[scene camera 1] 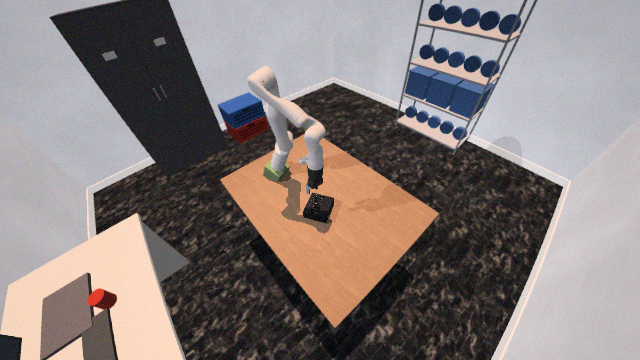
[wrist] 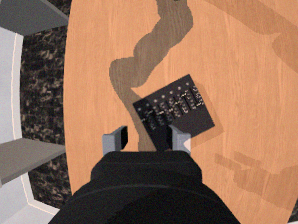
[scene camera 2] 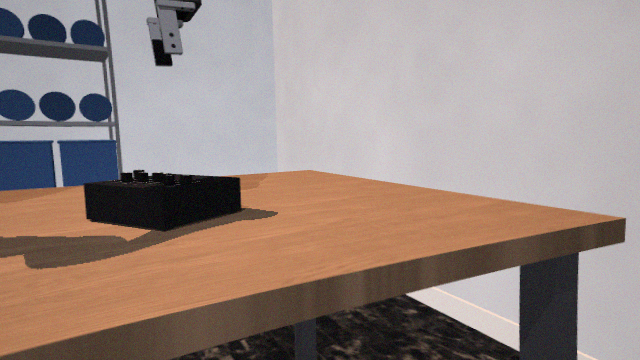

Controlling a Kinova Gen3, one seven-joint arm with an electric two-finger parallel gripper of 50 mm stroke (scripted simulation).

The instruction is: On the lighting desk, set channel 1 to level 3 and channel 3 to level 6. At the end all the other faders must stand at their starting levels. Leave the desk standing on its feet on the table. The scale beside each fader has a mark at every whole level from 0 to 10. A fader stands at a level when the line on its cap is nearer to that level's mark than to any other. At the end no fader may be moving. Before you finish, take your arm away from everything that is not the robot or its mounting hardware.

Labels:
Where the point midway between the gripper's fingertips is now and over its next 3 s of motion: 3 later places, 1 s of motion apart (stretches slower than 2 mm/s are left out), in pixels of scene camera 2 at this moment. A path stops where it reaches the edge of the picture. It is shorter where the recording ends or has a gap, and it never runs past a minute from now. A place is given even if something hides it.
My gripper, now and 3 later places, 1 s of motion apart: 168, 59; 166, 69; 162, 91; 159, 97

